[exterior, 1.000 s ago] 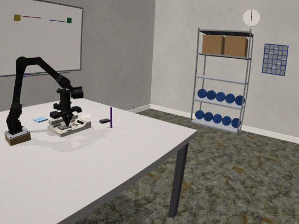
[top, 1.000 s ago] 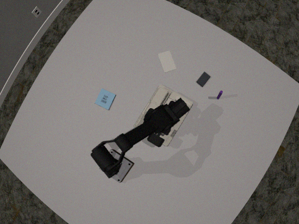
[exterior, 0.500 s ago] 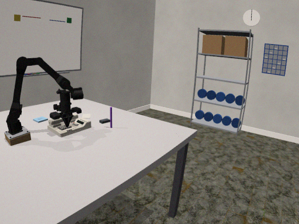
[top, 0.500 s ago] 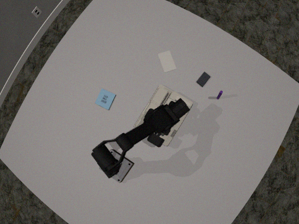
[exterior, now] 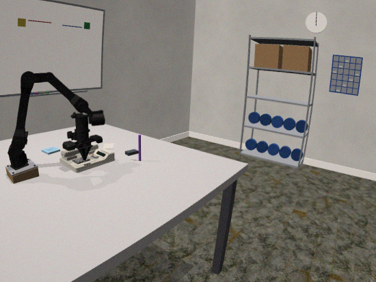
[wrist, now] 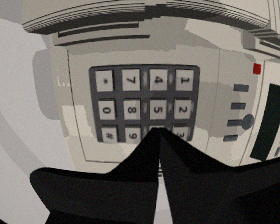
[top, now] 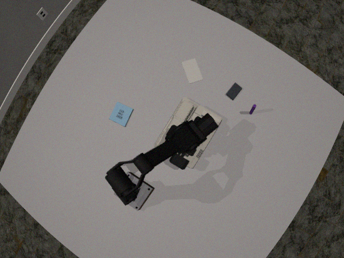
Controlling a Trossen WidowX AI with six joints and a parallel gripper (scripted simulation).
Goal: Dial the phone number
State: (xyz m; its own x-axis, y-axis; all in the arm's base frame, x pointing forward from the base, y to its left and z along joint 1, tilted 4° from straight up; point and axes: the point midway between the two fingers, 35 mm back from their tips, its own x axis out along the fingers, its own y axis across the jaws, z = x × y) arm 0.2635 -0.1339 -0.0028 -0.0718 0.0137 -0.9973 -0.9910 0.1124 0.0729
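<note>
Now: the beige desk phone 40 mm below my hand, 40 mm ahead of it and 30 mm to the left of it. Round my hand: purple stick: 220 mm ahead, 160 mm to the right; handset: 90 mm to the left, 40 mm ahead, 20 mm below; white card: 280 mm ahead, 130 mm to the left, 60 mm below.
</note>
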